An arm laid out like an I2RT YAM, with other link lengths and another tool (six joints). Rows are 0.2 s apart.
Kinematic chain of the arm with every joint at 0, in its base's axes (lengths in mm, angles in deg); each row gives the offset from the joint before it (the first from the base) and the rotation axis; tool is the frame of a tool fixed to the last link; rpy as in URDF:
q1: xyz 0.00 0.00 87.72 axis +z
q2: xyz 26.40 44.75 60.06 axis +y
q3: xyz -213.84 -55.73 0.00 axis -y
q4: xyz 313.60 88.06 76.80 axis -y
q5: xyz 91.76 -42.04 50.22 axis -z
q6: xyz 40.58 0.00 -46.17 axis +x
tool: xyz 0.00 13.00 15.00 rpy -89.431 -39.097 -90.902
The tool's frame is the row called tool.
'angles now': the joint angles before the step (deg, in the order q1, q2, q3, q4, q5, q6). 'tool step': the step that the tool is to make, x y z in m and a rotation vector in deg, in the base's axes. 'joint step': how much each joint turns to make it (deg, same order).
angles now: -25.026, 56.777, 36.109, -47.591, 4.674, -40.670
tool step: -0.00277, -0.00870, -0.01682, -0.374, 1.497, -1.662
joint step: -1.681, 1.623, -1.730, 2.203, 0.916, -0.376
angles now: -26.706, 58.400, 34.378, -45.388, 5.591, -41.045
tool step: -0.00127, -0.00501, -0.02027, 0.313, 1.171, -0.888
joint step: -0.981, 2.520, -1.821, 3.173, 0.210, -0.176
